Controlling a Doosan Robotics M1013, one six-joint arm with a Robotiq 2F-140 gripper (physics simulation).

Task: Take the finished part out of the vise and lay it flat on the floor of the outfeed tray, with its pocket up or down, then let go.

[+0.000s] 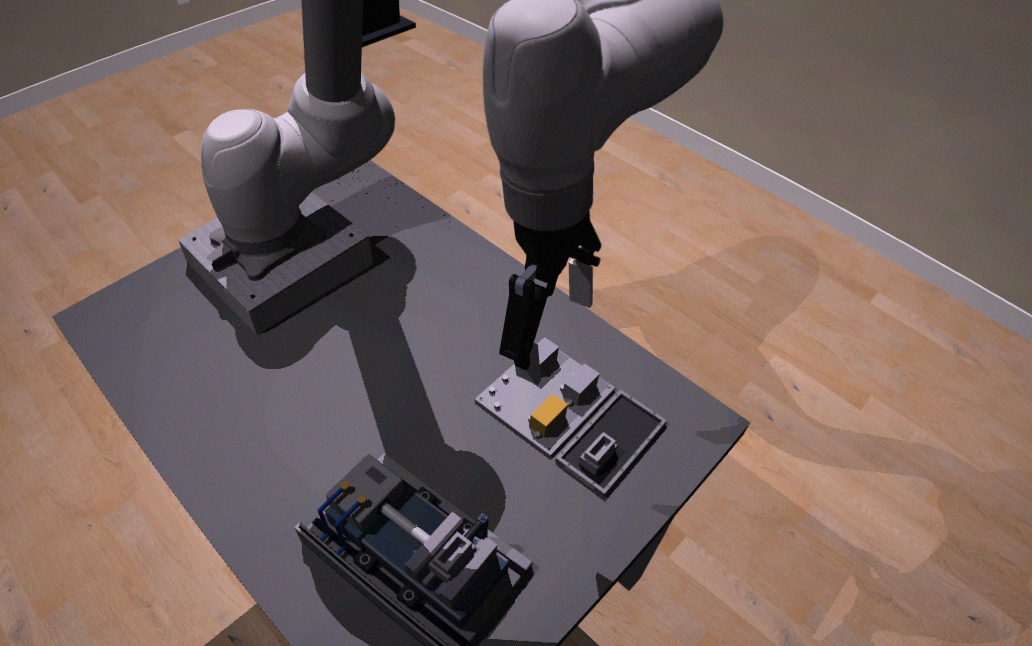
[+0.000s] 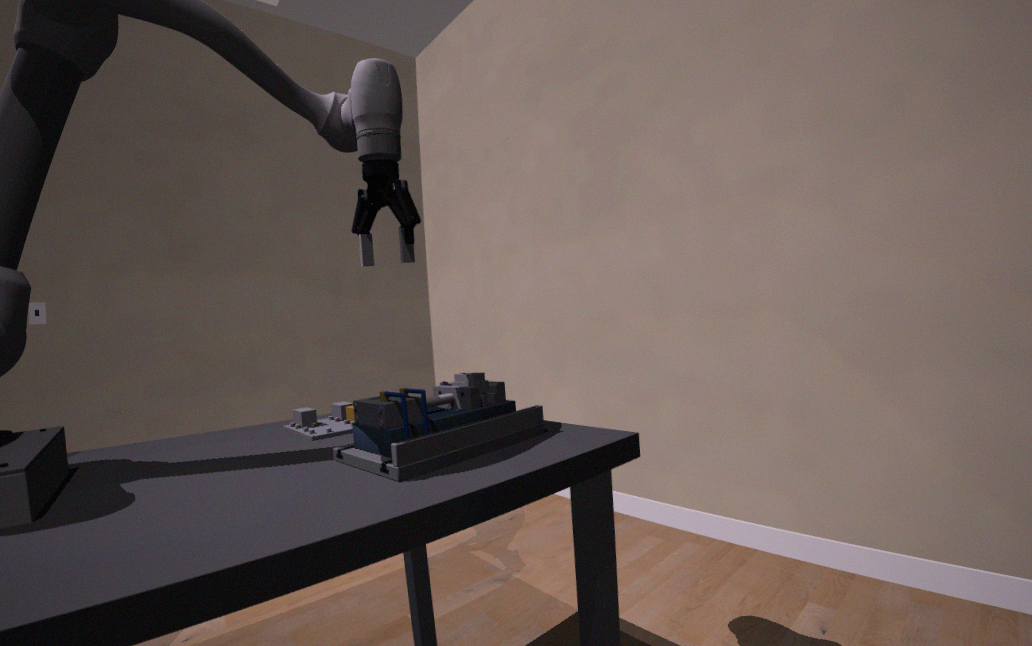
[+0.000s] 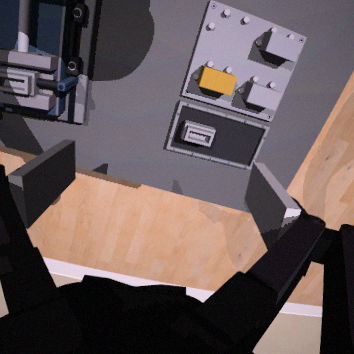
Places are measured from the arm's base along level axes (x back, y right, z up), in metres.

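Pixels of known places: gripper, fingertip midpoint: (image 1: 555,338) (image 2: 386,264) (image 3: 161,169); arm's base, origin of the base link: (image 1: 268,237).
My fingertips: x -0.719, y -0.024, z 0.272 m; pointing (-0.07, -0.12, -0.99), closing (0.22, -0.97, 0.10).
For each thing: its top centre in the pictures, then the offset to it from my fingertips.
- finished part, middle of its top: (image 1: 452,551) (image 3: 10,82) (image 2: 469,373) dy +0.219, dx -0.038, dz -0.229 m
- vise, middle of its top: (image 1: 410,526) (image 2: 438,388) (image 3: 13,30) dy +0.231, dx +0.033, dz -0.244 m
- grey pocketed part, middle of its top: (image 1: 600,446) (image 3: 198,136) dy -0.096, dx -0.055, dz -0.302 m
- light plate, middle of its top: (image 1: 546,393) (image 3: 244,64) (image 2: 334,423) dy -0.133, dx +0.093, dz -0.336 m
- yellow block, middle of its top: (image 1: 549,409) (image 3: 217,81) (image 2: 358,406) dy -0.089, dx +0.051, dz -0.299 m
The finished part (image 1: 454,553) (image 3: 18,85), a grey block with a rectangular pocket facing up, sits between the jaws of the vise (image 1: 371,487) (image 2: 380,413) (image 3: 37,60). The outfeed tray (image 1: 628,426) (image 3: 235,144) has a dark floor and a light rim. Another grey pocketed part (image 1: 598,452) (image 3: 198,134) lies in it near one end, pocket up. My gripper (image 1: 555,333) (image 2: 386,263) (image 3: 161,169) is open and empty, with its fingers wide apart. It hangs high above the table, away from the vise and the part in it.
A light plate (image 1: 517,399) (image 3: 200,50) with pegs adjoins the tray. It bears a yellow block (image 1: 548,413) (image 3: 217,81) and two grey blocks (image 1: 581,383) (image 3: 281,46). Blue-handled clamps (image 1: 331,506) (image 2: 415,411) stand at the vise's end. The arm's base stands on the same table.
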